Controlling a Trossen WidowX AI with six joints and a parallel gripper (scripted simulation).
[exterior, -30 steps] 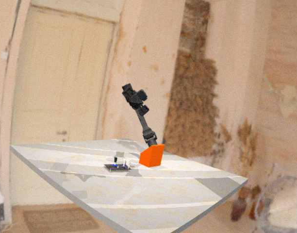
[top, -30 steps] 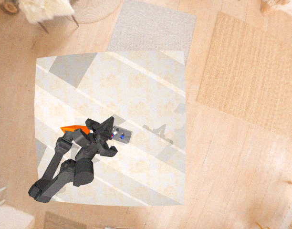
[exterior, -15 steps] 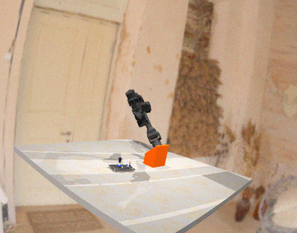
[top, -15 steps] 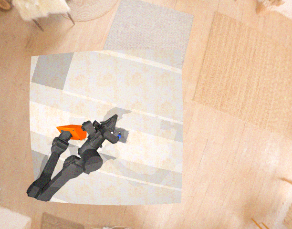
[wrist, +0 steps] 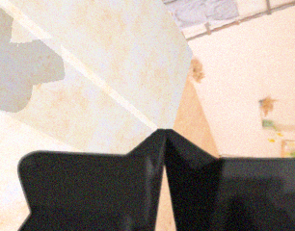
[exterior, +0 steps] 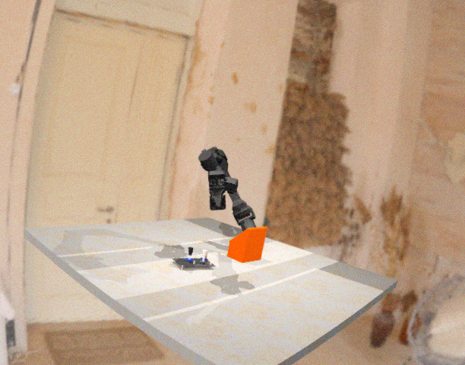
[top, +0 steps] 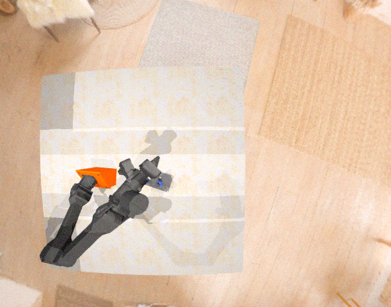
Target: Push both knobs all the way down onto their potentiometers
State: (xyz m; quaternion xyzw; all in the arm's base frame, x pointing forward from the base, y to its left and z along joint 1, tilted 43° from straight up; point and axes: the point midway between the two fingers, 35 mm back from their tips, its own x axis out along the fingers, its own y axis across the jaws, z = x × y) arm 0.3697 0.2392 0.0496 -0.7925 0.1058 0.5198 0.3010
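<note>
My gripper tip is now 9 cm past the white knob, 13 cm to the left of it and 24 cm above it. The rest, counted from my gripper tip: black knob 4 cm behind, 17 cm to the right, 23 cm below; blue potentiometer 4 cm behind, 16 cm to the right, 24 cm below.
</note>
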